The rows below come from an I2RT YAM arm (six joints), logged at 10 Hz.
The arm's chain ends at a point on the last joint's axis. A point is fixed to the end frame.
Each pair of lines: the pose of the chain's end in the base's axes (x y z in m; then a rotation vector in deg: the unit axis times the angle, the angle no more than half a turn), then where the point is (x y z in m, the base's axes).
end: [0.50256 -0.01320 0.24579 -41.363 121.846 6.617]
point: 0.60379 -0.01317 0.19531
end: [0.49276 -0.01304 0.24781 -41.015 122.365 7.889]
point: 0.59331 -0.01206 0.19599
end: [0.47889 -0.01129 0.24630 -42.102 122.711 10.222]
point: 0.57833 -0.00675 0.19256
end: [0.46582 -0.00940 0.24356 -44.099 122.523 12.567]
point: 0.56423 -0.00026 0.18853
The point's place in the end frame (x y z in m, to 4 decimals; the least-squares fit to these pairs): -0.0080 -0.0454 0.1033
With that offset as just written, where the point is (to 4 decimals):
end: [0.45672 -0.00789 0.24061 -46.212 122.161 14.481]
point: 0.5541 0.0055 0.1847
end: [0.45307 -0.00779 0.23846 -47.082 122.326 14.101]
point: 0.5502 0.0057 0.1821
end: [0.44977 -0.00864 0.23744 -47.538 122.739 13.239]
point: 0.5468 0.0039 0.1807
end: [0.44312 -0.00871 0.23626 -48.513 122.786 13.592]
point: 0.5397 0.0050 0.1789
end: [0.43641 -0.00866 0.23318 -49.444 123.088 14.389]
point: 0.5320 0.0065 0.1747
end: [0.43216 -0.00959 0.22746 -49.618 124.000 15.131]
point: 0.5266 0.0060 0.1672
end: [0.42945 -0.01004 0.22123 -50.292 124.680 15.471]
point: 0.5229 0.0060 0.1595
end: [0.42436 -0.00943 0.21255 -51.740 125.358 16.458]
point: 0.5162 0.0083 0.1489
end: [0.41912 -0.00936 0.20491 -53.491 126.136 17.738]
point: 0.5088 0.0105 0.1389
